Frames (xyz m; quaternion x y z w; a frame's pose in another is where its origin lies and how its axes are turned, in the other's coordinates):
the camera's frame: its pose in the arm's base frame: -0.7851 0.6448 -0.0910 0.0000 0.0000 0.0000 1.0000
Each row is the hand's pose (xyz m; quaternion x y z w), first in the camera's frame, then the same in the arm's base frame.
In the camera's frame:
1: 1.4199 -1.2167 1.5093 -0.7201 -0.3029 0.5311 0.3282
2: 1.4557 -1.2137 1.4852 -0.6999 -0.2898 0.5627 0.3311
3: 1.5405 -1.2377 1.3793 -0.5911 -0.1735 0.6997 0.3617
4: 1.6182 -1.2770 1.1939 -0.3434 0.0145 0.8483 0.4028
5: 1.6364 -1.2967 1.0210 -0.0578 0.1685 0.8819 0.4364
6: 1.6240 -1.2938 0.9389 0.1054 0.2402 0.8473 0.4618
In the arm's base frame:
1: 0.6348 -0.5719 1.4183 -0.7201 -0.3029 0.5311 0.3282
2: 0.6706 -0.5689 1.3942 -0.6999 -0.2898 0.5627 0.3311
3: 0.7554 -0.5929 1.2883 -0.5911 -0.1735 0.6997 0.3617
4: 0.8331 -0.6322 1.1029 -0.3434 0.0145 0.8483 0.4028
5: 0.8513 -0.6519 0.9300 -0.0578 0.1685 0.8819 0.4364
6: 0.8389 -0.6490 0.8479 0.1054 0.2402 0.8473 0.4618

